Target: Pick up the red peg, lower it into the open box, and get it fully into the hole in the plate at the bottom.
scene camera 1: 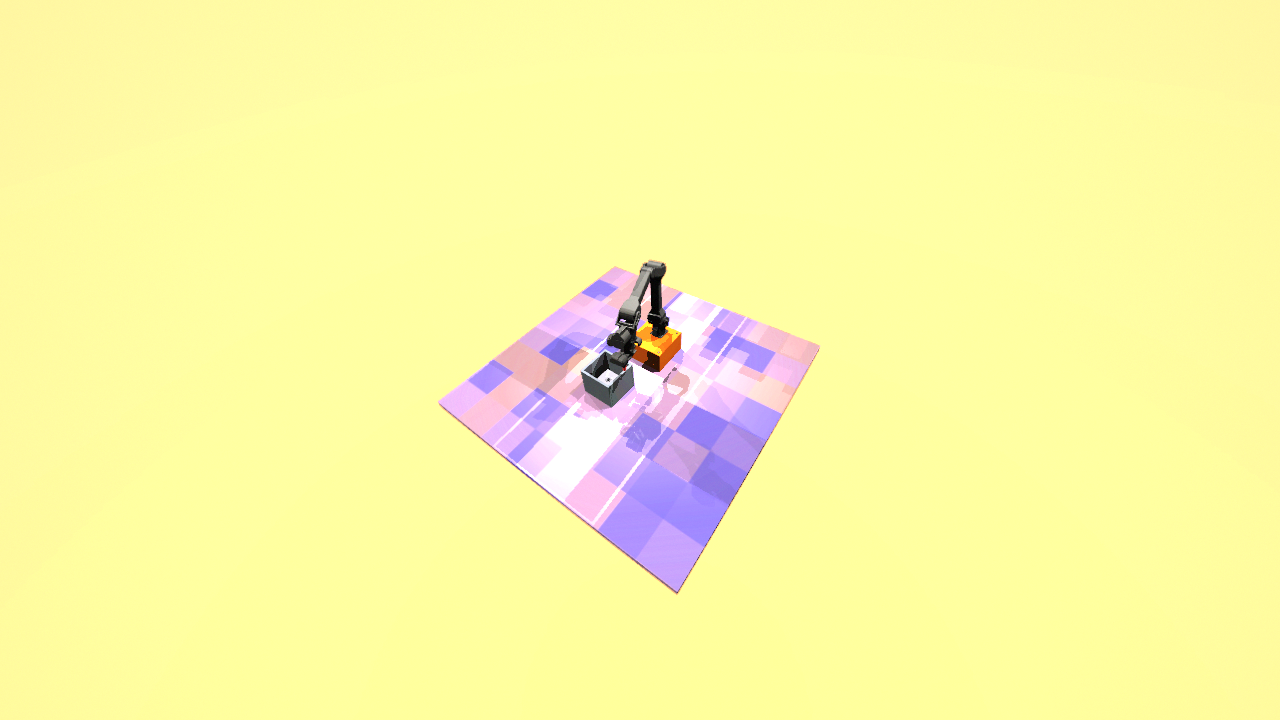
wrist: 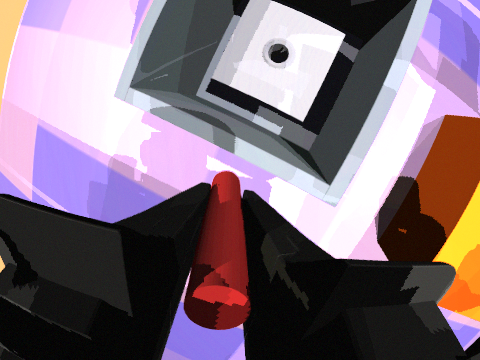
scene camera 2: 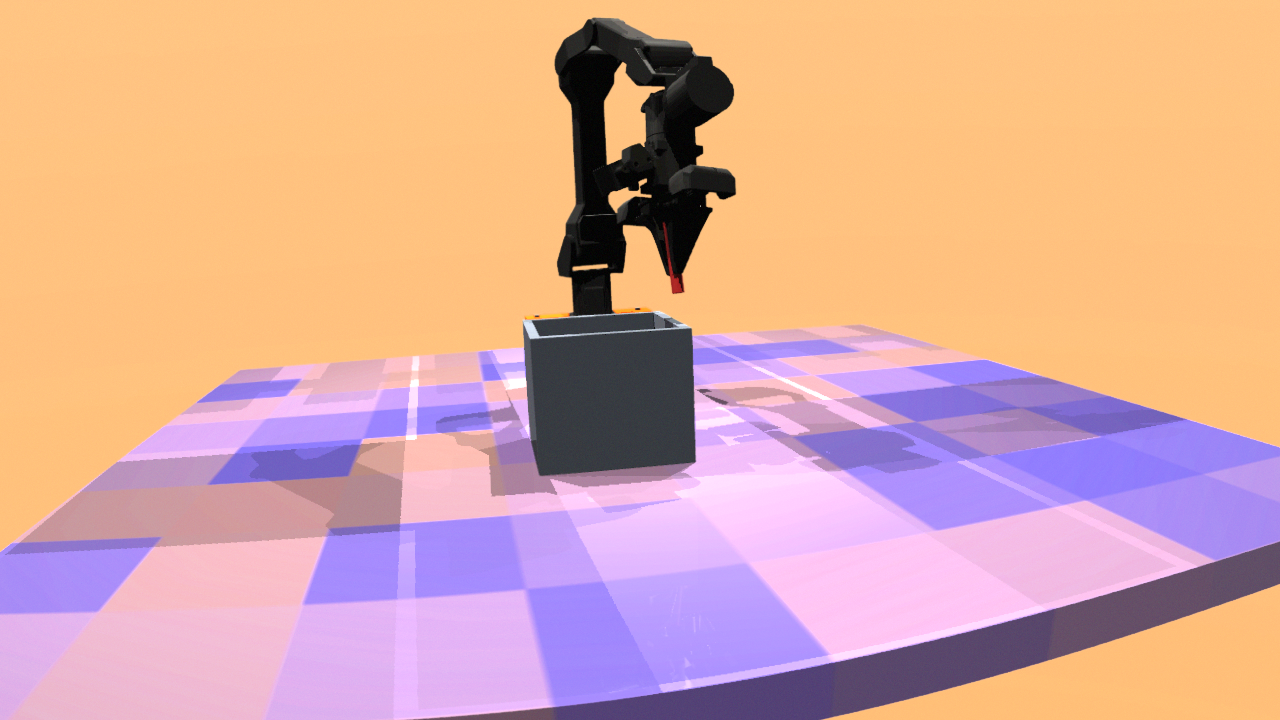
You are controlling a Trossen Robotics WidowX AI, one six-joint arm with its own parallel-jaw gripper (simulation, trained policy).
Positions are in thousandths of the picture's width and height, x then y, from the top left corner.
A grey box shows in scene camera 1 (477,548), in the wrist view (351,204) and in scene camera 2 (479,544).
